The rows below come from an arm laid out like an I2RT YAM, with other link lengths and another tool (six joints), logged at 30 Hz.
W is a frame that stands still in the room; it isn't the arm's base.
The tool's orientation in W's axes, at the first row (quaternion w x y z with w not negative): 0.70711, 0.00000, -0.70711, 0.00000
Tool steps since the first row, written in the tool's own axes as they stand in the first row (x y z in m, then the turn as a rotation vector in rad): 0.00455, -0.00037, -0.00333, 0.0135, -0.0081, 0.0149; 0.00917, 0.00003, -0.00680, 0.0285, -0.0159, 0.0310; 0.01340, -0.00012, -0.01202, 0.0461, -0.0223, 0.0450; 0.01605, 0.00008, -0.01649, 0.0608, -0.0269, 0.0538; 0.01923, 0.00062, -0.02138, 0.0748, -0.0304, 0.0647; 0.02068, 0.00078, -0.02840, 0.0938, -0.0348, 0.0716; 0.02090, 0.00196, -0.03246, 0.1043, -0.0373, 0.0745; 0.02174, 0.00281, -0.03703, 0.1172, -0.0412, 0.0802
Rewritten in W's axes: 0.00333, -0.00037, 0.00455, -0.0149, -0.0081, 0.0135; 0.00680, 0.00003, 0.00917, -0.0310, -0.0159, 0.0285; 0.01202, -0.00012, 0.01340, -0.0450, -0.0223, 0.0461; 0.01649, 0.00008, 0.01605, -0.0538, -0.0269, 0.0608; 0.02138, 0.00062, 0.01923, -0.0647, -0.0304, 0.0748; 0.02840, 0.00078, 0.02068, -0.0716, -0.0348, 0.0938; 0.03246, 0.00196, 0.02090, -0.0745, -0.0373, 0.1043; 0.03703, 0.00281, 0.02174, -0.0802, -0.0412, 0.1172
